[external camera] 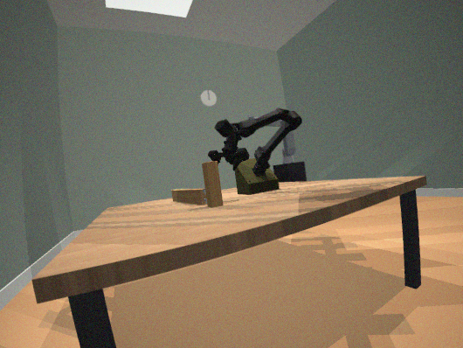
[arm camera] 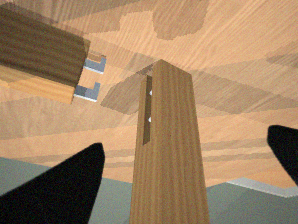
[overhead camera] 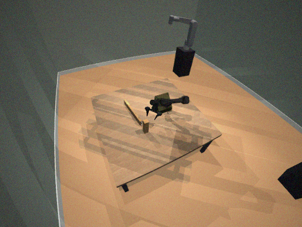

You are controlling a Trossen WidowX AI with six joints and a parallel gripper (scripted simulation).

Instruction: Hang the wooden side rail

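Now: the headboard post 8 cm ahead of my gripper tip, 5 cm to the left of it and 5 cm below it.
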